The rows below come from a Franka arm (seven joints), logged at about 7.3 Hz.
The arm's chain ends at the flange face. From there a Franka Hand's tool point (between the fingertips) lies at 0.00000 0.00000 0.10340 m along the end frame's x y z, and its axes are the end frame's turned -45 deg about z.
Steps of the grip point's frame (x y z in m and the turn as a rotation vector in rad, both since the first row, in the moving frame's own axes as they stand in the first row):
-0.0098 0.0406 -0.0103 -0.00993 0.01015 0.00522
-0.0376 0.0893 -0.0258 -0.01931 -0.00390 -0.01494
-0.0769 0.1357 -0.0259 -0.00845 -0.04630 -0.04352
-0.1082 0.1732 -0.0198 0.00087 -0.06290 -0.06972
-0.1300 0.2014 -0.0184 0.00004 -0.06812 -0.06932
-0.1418 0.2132 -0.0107 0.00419 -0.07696 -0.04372
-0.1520 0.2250 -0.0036 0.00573 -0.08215 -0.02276
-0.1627 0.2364 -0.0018 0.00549 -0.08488 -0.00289
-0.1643 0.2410 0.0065 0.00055 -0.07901 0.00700
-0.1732 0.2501 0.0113 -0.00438 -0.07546 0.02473
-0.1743 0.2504 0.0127 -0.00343 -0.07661 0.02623
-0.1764 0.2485 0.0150 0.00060 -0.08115 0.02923
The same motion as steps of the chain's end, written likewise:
0.0203 0.0357 -0.0103 0.00016 0.01420 0.00522
0.0354 0.0880 -0.0258 -0.01641 0.01090 -0.01494
0.0443 0.1463 -0.0258 -0.03871 -0.02676 -0.04352
0.0505 0.1943 -0.0196 -0.04386 -0.04509 -0.06972
0.0553 0.2292 -0.0182 -0.04814 -0.04820 -0.06932
0.0563 0.2456 -0.0104 -0.05146 -0.05738 -0.04372
0.0580 0.2609 -0.0032 -0.05404 -0.06214 -0.02276
0.0587 0.2764 -0.0014 -0.05614 -0.06390 -0.00289
0.0601 0.2809 0.0068 -0.05548 -0.05626 0.00700
0.0596 0.2936 0.0116 -0.05646 -0.05026 0.02473
0.0592 0.2945 0.0130 -0.05660 -0.05175 0.02623
0.0570 0.2947 0.0153 -0.05696 -0.05781 0.02923

